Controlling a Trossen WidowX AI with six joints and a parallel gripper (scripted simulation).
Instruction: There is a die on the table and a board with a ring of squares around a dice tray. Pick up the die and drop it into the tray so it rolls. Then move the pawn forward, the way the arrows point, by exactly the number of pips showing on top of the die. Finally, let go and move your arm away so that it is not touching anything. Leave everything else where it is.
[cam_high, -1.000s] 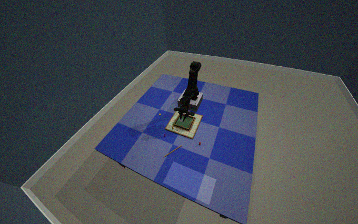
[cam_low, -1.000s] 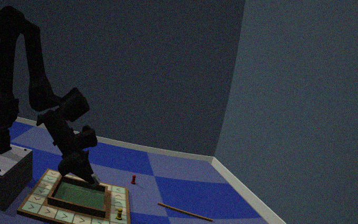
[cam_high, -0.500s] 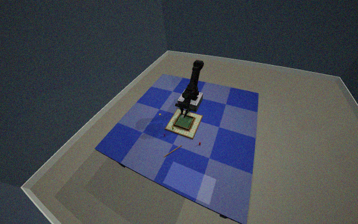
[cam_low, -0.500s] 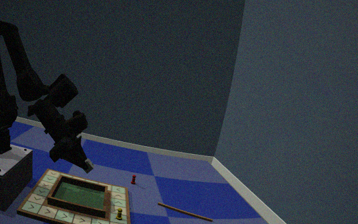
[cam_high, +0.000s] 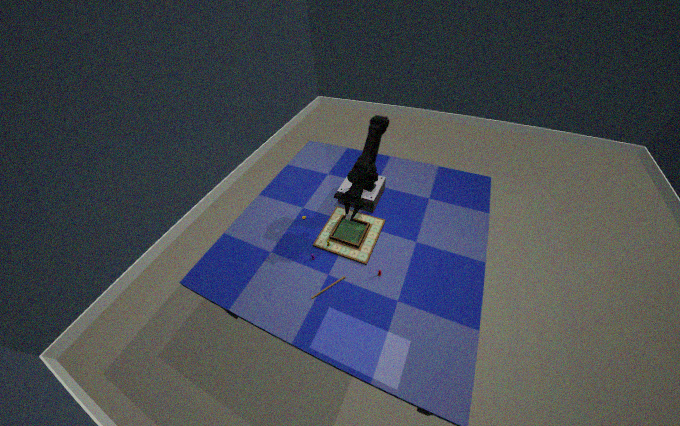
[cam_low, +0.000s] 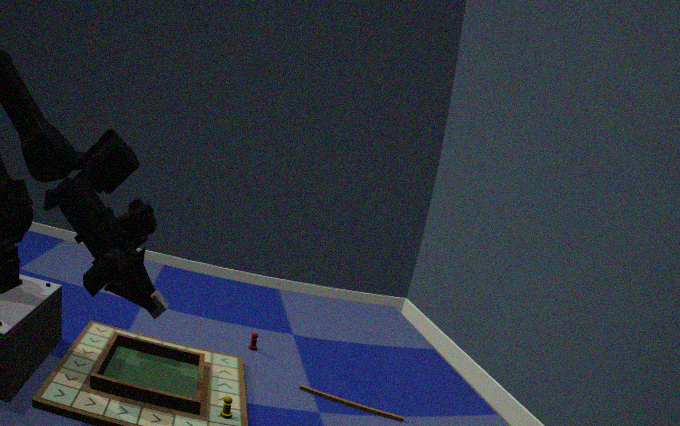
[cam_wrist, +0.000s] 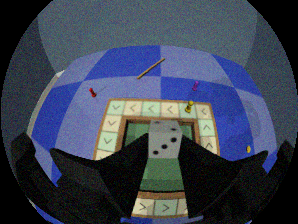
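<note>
The white die is right at my gripper tip. From my gripper tip the other things lie so: magenta pawn (21 cm ahead, 8 cm to the right, 11 cm below); then green dice tray (12 cm below); then yellow pawn (12 cm ahead, 5 cm to the right, 10 cm below).
</note>
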